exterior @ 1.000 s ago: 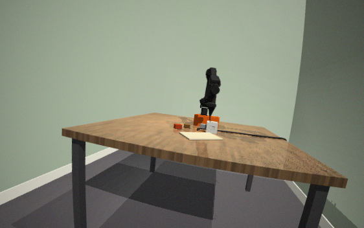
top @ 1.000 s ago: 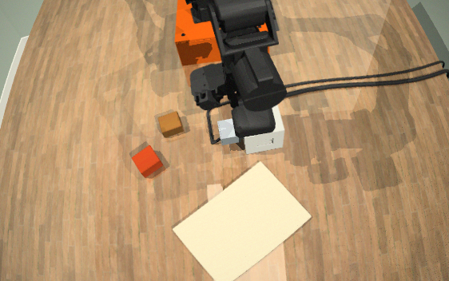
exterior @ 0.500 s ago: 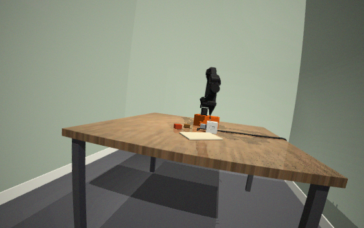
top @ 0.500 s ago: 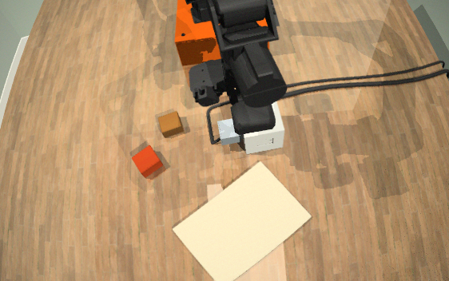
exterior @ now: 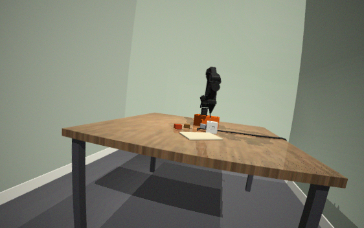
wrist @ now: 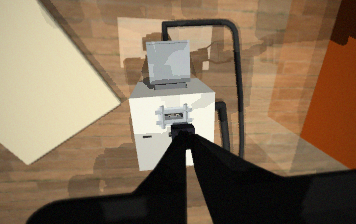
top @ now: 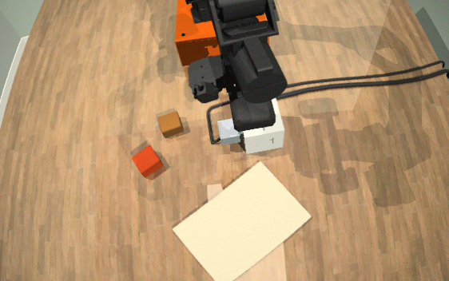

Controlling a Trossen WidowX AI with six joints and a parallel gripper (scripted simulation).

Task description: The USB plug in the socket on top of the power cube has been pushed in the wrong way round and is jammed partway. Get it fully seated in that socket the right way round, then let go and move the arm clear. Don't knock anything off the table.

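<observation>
My gripper tip is now 1 cm above the dark USB plug. Also, from my gripper tip: USB socket (6 cm below, 1 cm to the left); brown block (15 cm to the right, 12 cm below, 7 cm behind); cream sheet (18 cm ahead, 13 cm below, 6 cm to the right).
</observation>
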